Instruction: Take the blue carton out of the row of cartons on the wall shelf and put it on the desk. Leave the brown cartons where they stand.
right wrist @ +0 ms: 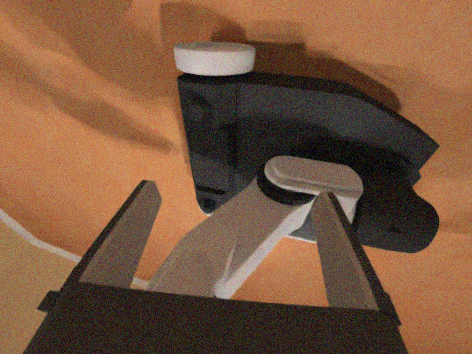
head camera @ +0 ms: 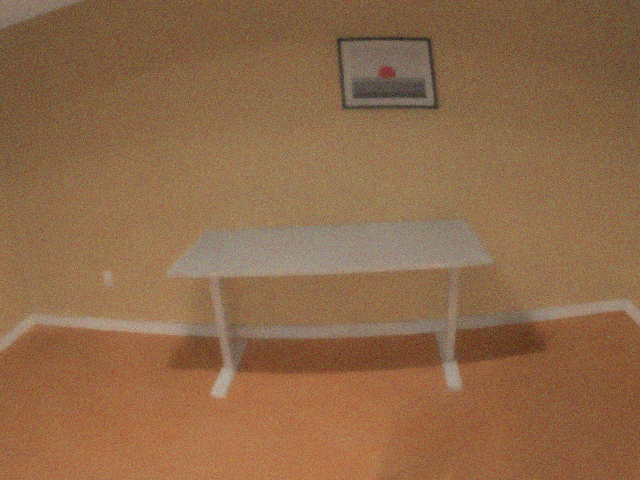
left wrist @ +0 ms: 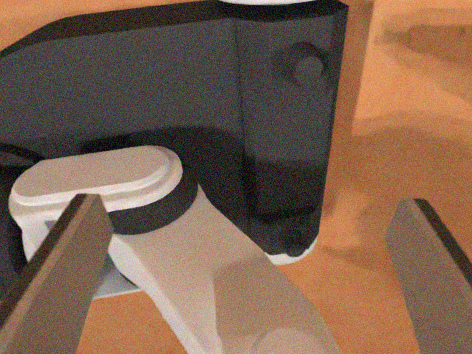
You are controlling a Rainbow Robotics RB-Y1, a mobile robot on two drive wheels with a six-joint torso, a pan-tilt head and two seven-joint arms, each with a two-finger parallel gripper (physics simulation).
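Places are measured from the robot's base along level axes (x ahead, y left, z up), in metres.
Where they show: left gripper, fingertip midpoint: point(left wrist: 248, 214); right gripper, fingertip midpoint: point(right wrist: 235, 195).
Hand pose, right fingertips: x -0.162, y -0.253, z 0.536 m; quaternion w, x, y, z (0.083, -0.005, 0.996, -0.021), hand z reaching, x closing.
After its pixels a point has its place.
A desk point(head camera: 330, 250) {z 0.720, x 2.436, y -0.044 m} with a pale top and two white legs stands against the far wall, in the middle of the head view. The blue carton, the brown cartons and the wall shelf do not show in these views. My left gripper point(left wrist: 248, 214) {z 0.540, x -0.125, y 0.252 m} is open, with no object between its fingers, above the floor beside my dark base. My right gripper point(right wrist: 235, 195) {z 0.536, x -0.162, y -0.253 m} is open and empty too, on the other side of the base. Neither gripper shows in the head view.
A framed picture point(head camera: 387, 88) {z 1.493, x 2.916, y -0.431 m} with a red disc hangs on the wall above the desk, right of the middle. A small white wall plate point(head camera: 107, 277) {z 0.411, x 3.135, y 1.498 m} is left of the desk. My dark base point(left wrist: 165, 85) {z 0.169, x -0.181, y 0.149 m} point(right wrist: 300, 115) {z 0.169, x -0.233, y -0.169 m} and white body parts show under both wrists.
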